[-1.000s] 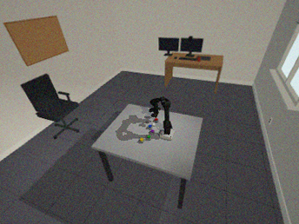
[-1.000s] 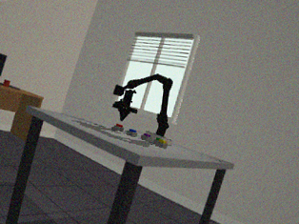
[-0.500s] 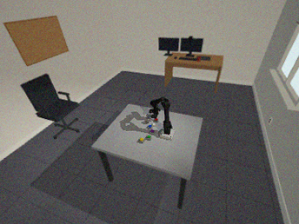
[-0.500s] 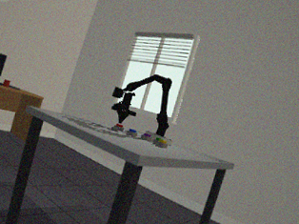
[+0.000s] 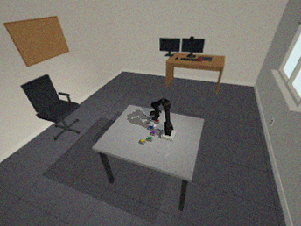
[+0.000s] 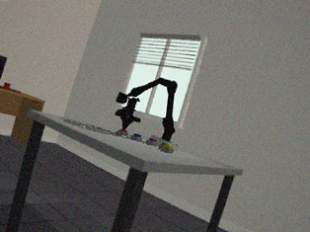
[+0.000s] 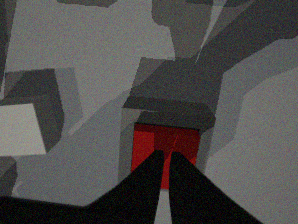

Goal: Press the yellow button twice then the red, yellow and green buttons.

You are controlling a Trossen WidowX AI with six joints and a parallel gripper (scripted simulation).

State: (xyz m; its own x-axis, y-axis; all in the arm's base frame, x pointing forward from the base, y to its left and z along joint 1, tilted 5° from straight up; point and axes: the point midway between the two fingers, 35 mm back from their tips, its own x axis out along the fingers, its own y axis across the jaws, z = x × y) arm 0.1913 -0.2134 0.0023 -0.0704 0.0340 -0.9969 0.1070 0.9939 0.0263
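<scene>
The red button is 1 cm below my gripper tip. Also, from my gripper tip: purple button (1 cm behind, 22 cm to the left); green button (32 cm to the left); blue button (4 cm ahead, 14 cm to the left).
</scene>
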